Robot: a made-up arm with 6 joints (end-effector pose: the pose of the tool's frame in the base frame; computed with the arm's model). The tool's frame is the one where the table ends.
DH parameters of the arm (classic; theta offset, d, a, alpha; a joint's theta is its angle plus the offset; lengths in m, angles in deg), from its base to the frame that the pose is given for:
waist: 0 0.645 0.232 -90
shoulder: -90 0 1.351 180
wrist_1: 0 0 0.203 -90
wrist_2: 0 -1.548 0 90
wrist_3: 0 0 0 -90
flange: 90 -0.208 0 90
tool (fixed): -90 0 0 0
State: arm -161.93 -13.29 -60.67 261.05 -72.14 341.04
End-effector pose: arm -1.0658 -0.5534 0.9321 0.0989 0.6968 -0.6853 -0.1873
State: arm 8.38 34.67 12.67 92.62 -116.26 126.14
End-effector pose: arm 2.4309 0.1698 1.4068 0.3508 0.4969 -0.7304 -0.3106
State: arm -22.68 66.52 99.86 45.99 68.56 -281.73
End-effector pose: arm 2.4918 -0.8904 2.3578 0.1399 -0.7658 -0.4881 -0.3948
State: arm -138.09 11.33 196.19 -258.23 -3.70 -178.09
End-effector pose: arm 0.9099 0.8343 1.6159 0.5563 -0.7342 -0.2754 0.2751
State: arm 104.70 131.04 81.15 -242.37 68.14 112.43
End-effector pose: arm -0.7706 2.2635 -1.4121 0.3188 -0.1096 0.9306 -0.1427
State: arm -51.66 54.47 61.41 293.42 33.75 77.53
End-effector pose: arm 1.7838 -2.4264 1.8852 0.7284 -0.1310 -0.0998 -0.6650
